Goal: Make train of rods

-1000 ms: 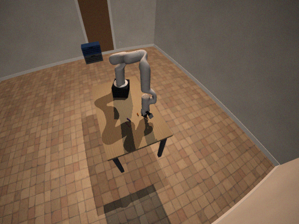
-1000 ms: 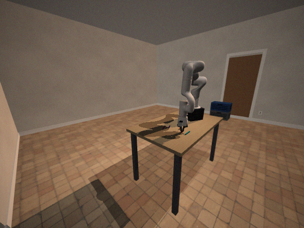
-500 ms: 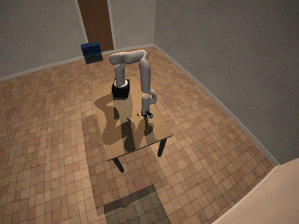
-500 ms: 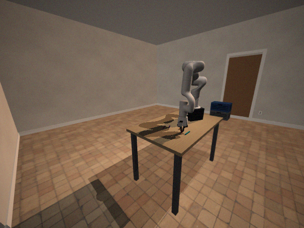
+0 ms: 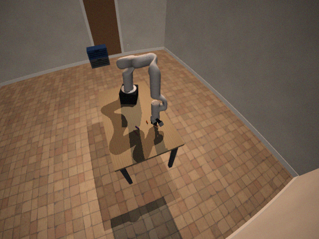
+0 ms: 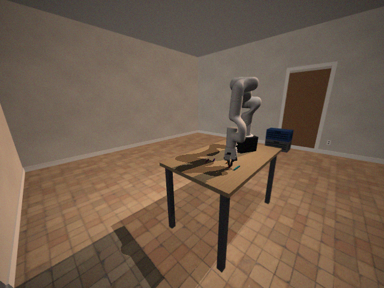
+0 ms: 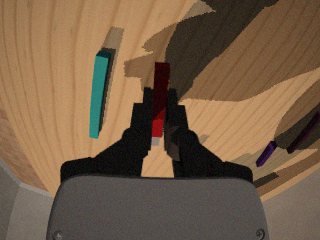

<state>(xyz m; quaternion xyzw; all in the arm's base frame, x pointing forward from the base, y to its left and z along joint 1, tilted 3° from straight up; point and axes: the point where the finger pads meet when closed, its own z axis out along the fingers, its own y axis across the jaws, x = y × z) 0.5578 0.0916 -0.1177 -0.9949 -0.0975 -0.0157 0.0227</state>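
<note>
Right now my hand is 5 cm past the grey rod, 1 cm to the left of it and 3 cm above it. From my hand the other things lie so: turquoise rod: 2 cm behind, 5 cm to the left, 3 cm below; then orange rod: 8 cm behind, 6 cm to the right, 3 cm below; then red rod: 2 cm below.
</note>
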